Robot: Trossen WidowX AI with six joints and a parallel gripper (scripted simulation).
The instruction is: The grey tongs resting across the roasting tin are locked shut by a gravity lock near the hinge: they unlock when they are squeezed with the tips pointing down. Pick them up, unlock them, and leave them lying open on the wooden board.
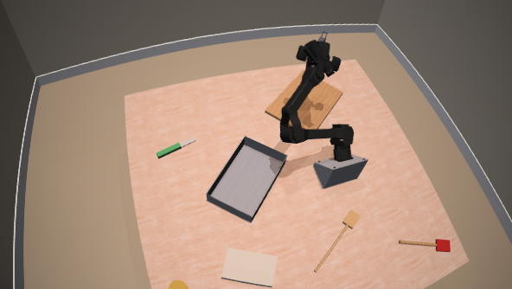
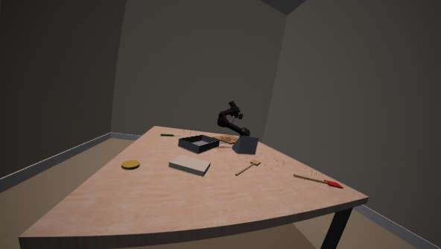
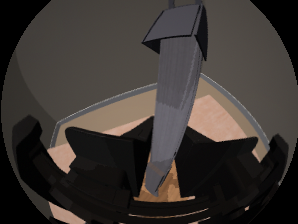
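Right now the wooden board is 1 cm ahead of my gripper tip, 5 cm to the left of it and 25 cm below it. From my gripper tip the other things lie so: pale block: 46 cm ahead, 76 cm to the left, 25 cm below; then green-handled knife: 63 cm ahead, 20 cm to the left, 25 cm below; then dark roasting tin: 38 cm ahead, 41 cm to the left, 23 cm below.
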